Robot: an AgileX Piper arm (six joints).
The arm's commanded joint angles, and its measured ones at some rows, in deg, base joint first. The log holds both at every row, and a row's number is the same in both.
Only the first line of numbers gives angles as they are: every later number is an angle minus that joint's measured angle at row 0.
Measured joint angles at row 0: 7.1 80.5 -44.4 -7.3 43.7 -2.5
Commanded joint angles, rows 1 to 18: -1.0 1.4 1.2 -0.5 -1.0 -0.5; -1.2 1.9 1.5 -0.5 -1.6 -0.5; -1.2 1.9 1.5 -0.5 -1.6 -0.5; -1.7 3.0 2.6 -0.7 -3.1 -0.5; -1.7 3.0 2.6 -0.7 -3.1 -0.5; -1.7 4.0 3.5 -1.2 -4.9 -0.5; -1.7 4.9 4.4 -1.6 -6.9 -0.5; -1.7 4.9 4.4 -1.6 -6.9 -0.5; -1.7 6.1 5.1 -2.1 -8.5 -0.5; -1.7 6.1 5.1 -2.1 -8.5 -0.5; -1.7 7.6 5.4 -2.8 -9.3 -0.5; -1.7 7.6 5.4 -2.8 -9.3 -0.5; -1.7 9.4 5.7 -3.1 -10.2 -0.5; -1.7 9.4 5.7 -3.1 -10.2 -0.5; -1.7 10.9 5.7 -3.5 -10.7 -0.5; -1.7 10.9 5.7 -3.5 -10.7 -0.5; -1.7 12.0 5.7 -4.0 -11.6 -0.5; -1.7 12.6 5.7 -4.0 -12.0 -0.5
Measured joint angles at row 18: -1.5 11.0 5.3 -3.0 -10.5 -0.1
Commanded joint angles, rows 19 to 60: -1.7 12.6 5.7 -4.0 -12.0 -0.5; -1.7 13.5 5.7 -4.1 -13.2 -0.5; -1.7 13.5 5.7 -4.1 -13.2 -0.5; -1.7 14.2 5.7 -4.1 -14.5 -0.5; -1.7 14.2 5.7 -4.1 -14.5 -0.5; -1.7 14.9 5.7 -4.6 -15.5 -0.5; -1.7 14.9 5.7 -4.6 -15.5 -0.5; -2.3 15.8 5.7 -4.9 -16.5 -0.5; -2.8 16.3 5.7 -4.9 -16.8 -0.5; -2.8 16.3 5.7 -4.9 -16.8 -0.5; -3.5 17.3 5.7 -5.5 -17.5 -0.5; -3.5 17.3 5.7 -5.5 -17.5 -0.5; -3.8 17.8 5.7 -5.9 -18.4 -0.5; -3.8 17.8 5.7 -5.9 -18.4 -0.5; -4.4 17.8 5.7 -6.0 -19.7 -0.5; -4.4 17.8 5.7 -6.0 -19.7 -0.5; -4.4 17.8 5.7 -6.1 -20.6 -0.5; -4.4 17.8 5.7 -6.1 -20.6 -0.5; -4.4 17.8 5.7 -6.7 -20.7 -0.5; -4.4 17.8 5.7 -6.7 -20.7 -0.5; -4.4 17.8 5.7 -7.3 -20.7 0.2; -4.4 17.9 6.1 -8.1 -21.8 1.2; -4.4 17.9 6.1 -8.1 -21.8 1.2; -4.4 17.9 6.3 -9.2 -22.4 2.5; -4.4 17.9 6.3 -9.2 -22.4 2.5; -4.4 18.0 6.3 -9.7 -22.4 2.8; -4.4 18.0 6.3 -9.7 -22.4 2.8; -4.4 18.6 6.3 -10.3 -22.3 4.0; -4.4 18.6 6.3 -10.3 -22.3 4.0; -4.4 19.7 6.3 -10.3 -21.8 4.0; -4.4 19.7 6.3 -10.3 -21.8 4.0; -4.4 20.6 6.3 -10.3 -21.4 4.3; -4.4 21.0 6.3 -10.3 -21.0 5.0; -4.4 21.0 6.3 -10.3 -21.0 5.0; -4.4 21.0 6.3 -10.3 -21.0 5.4; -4.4 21.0 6.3 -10.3 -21.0 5.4; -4.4 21.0 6.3 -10.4 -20.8 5.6; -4.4 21.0 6.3 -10.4 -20.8 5.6; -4.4 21.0 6.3 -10.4 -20.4 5.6; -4.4 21.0 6.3 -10.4 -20.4 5.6; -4.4 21.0 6.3 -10.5 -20.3 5.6; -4.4 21.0 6.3 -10.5 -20.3 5.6
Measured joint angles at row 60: -4.2 20.1 5.8 -10.6 -21.3 5.0
